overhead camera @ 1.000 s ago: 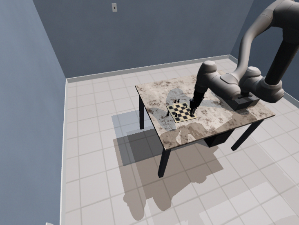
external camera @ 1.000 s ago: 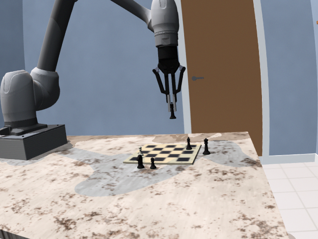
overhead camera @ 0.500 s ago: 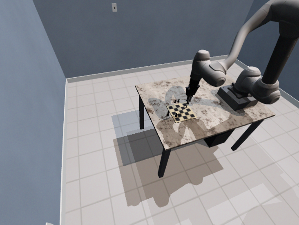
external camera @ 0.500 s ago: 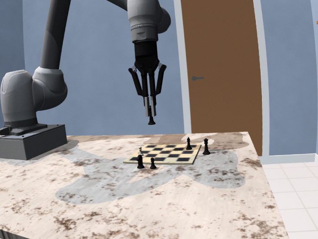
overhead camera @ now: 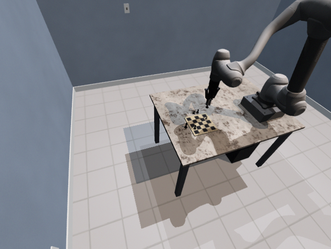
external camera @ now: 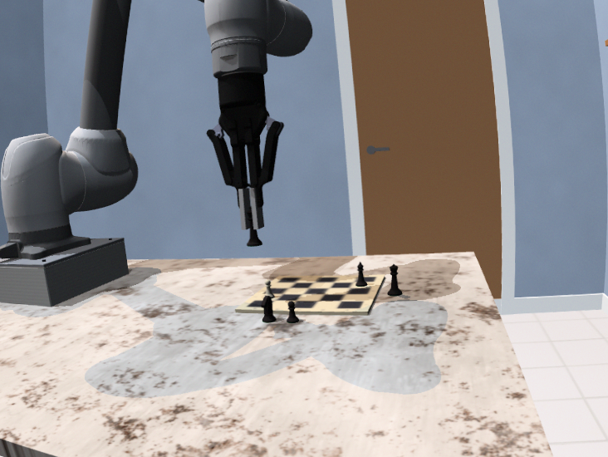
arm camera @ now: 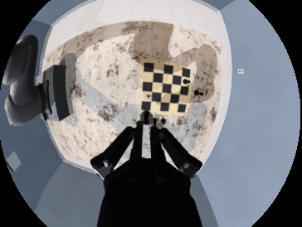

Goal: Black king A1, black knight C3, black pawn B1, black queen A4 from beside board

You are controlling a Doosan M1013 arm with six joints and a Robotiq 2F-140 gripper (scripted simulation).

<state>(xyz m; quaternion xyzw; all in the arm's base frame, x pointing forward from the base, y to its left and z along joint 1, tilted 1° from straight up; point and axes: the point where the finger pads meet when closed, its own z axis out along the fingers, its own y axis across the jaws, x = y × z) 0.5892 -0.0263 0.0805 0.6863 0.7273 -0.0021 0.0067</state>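
My hand is 4 cm to the right of the white pawn and 15 cm above it. Round my hand: black king 3 cm below; small chessboard 7 cm ahead, 8 cm to the left, 16 cm below; black pawn 8 cm ahead, 6 cm to the right, 15 cm below.
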